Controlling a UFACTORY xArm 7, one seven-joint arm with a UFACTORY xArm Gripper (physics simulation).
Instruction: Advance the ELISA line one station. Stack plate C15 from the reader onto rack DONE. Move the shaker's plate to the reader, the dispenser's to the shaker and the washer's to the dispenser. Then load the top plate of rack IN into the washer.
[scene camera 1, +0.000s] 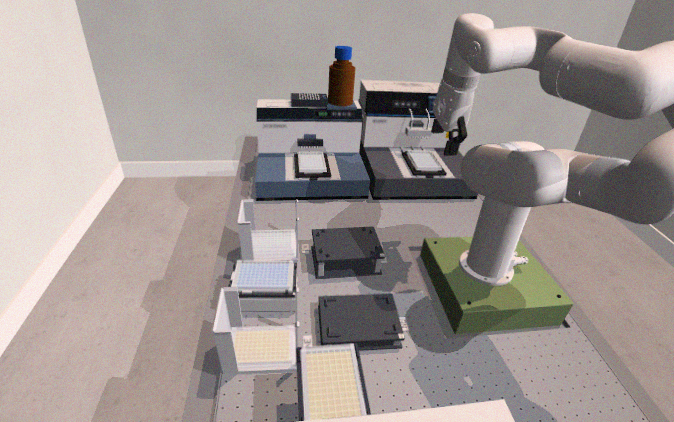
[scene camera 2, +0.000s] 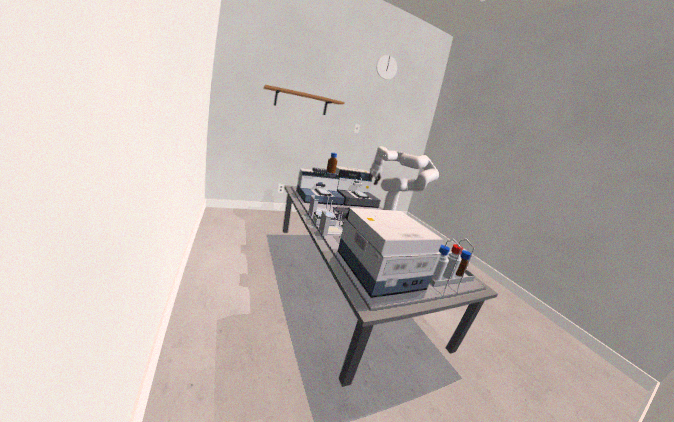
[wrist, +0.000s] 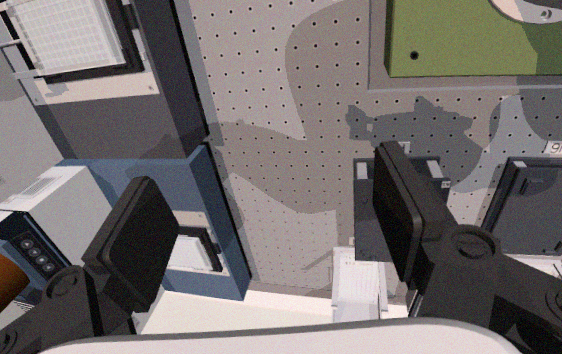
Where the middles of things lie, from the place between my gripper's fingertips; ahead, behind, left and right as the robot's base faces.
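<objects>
I find the brown bottle (scene camera 1: 341, 74) 40 mm above my hand, 190 mm ahead of it and 460 mm to the right of it.
</objects>
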